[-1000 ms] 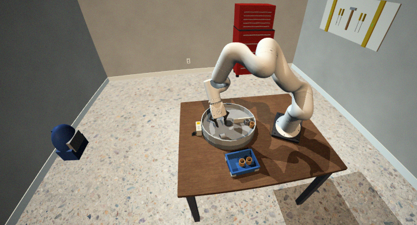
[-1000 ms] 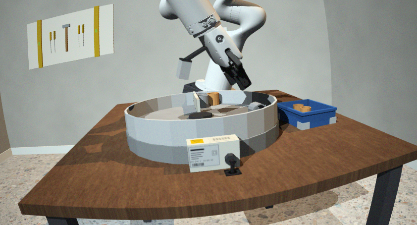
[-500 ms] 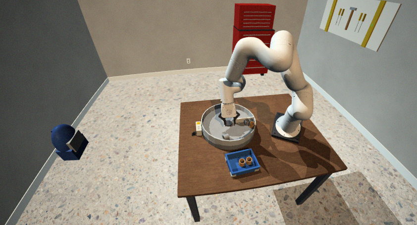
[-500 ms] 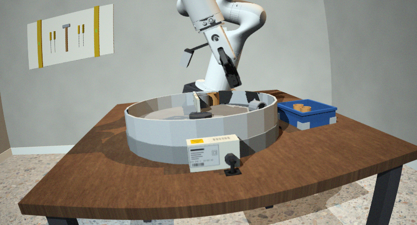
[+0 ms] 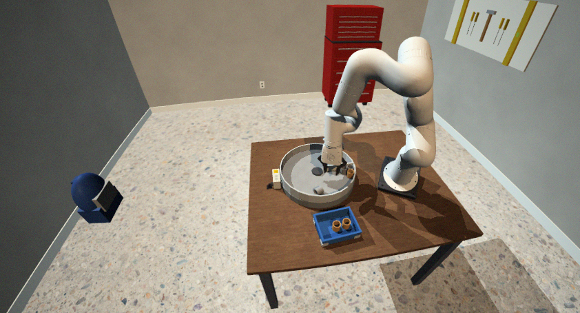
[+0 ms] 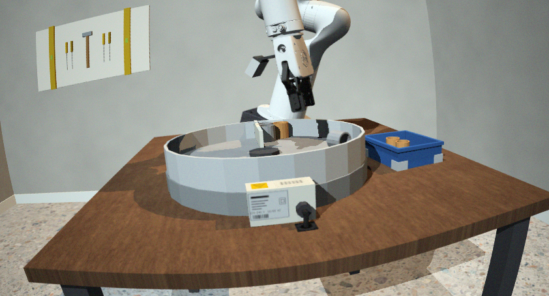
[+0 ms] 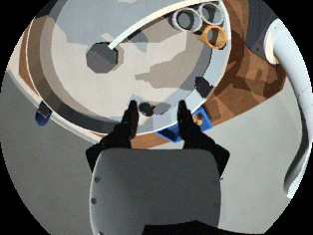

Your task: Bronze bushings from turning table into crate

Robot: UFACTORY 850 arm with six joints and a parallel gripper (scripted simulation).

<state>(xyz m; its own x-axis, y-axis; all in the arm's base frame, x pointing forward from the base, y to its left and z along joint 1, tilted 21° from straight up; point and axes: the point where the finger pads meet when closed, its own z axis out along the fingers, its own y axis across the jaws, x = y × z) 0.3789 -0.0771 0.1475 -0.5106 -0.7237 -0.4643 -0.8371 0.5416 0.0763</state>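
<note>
Now: hand 5 cm short of the grey turning table, 10 cm to the left of it and 10 cm above it. From my hand the other things lie so: blue crate: 3 cm ahead, 24 cm to the left, 13 cm below.
</note>
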